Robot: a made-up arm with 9 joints.
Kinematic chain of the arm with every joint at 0, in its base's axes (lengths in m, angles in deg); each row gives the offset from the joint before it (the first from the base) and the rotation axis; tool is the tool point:
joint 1: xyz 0 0 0.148 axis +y
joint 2: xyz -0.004 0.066 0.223 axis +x
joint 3: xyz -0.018 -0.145 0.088 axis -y
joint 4: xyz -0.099 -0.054 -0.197 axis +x
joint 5: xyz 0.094 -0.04 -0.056 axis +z
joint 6: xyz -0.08 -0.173 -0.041 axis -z
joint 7: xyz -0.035 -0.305 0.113 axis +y
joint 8: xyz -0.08 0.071 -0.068 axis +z
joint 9: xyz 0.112 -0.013 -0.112 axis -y
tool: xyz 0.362 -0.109 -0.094
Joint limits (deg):
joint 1: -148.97..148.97
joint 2: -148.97..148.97
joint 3: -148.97..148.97
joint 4: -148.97..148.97
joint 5: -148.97..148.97
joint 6: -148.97..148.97
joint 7: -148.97..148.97
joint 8: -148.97..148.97
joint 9: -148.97..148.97
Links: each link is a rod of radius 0.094 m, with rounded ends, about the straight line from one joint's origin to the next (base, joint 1, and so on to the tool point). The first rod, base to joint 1, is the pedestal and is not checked.
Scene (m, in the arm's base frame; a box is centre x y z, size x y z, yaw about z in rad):
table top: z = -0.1
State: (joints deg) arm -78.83 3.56 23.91 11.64 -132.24 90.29 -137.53 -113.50 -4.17
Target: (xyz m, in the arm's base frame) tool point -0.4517 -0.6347 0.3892
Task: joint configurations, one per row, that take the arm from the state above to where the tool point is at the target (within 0.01 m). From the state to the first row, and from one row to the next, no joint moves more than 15 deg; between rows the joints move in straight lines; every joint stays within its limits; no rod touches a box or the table.
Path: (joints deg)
1: -77.85 15.78 23.62 21.51 -133.23 93.69 -139.82 -109.19 -7.23
2: -76.87 28.00 23.33 31.37 -134.22 97.09 -142.11 -104.87 -10.30
3: -75.90 40.22 23.05 41.24 -135.21 100.49 -144.39 -100.56 -13.36
4: -74.92 52.44 22.76 51.11 -136.20 103.89 -146.68 -96.25 -16.42
5: -73.94 64.65 22.47 60.98 -137.19 107.29 -148.97 -91.94 -19.49

